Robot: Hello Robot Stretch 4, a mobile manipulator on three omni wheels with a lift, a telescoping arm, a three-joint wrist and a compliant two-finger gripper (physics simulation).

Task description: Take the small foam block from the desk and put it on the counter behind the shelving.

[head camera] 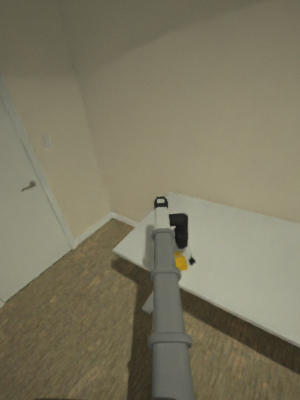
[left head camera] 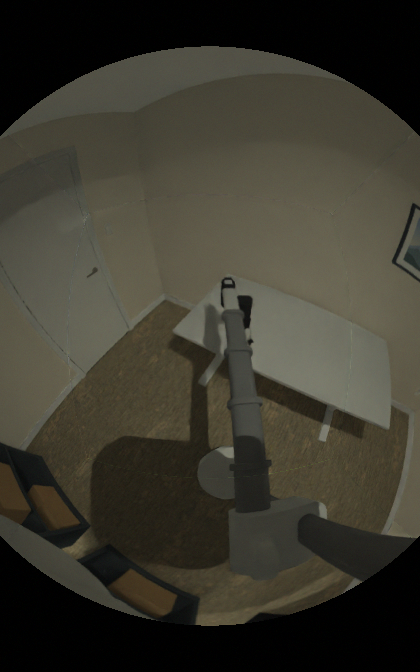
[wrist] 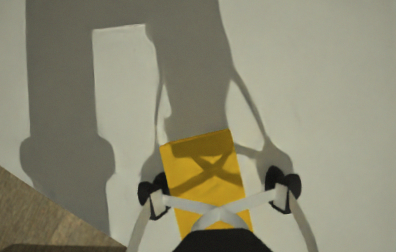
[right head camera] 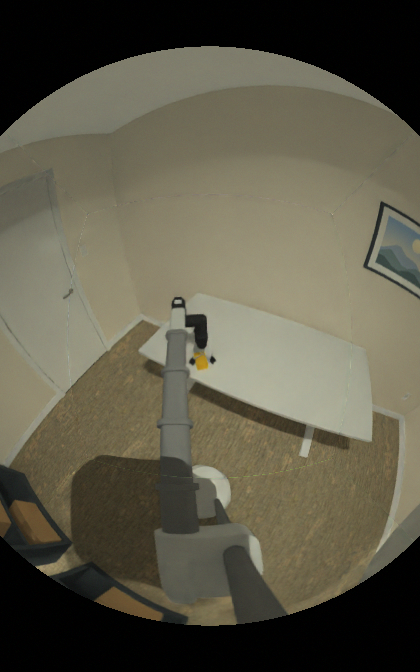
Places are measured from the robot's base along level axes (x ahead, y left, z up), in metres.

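Pixels of known places: gripper, fingertip midpoint: [head camera: 181, 264] [wrist: 218, 184].
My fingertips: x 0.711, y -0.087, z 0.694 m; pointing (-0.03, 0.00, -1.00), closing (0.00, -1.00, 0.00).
Note:
Behind a point stands the place of what it marks.
The small foam block [head camera: 181, 262] @(y -0.086, x 0.692, z 0.737 m) [right head camera: 201, 362] [wrist: 210, 170] @(y -0.082, x 0.735, z 0.737 m) is a yellow, roughly rectangular piece lying on the white desk [head camera: 240, 260] @(y -0.408, x 0.716, z 0.693 m) [left head camera: 300, 345] [right head camera: 280, 360] [wrist: 345, 100] @(y -0.219, x 0.786, z 0.693 m), near its front left edge. My gripper [right head camera: 202, 360] [wrist: 218, 184] @(y -0.088, x 0.711, z 0.694 m) is open, pointing down over the block, with one dark fingertip on each side. In the wrist view a gap shows on both sides of the block, wider on the right. The near end of the block is hidden by the gripper body. The arm hides the block in the left head view. I cannot identify the counter for certain.
Dark shelving [left head camera: 62, 539] [right head camera: 45, 552] with brown boxes [left head camera: 52, 507] [right head camera: 35, 522] stands at the lower left. A pale grey surface [left head camera: 50, 555] borders it. A closed door [head camera: 30, 225] @(y 1.226, x 1.308, z 0.542 m) is left of the desk. Walls stand behind the desk, and a framed picture hangs at the right.

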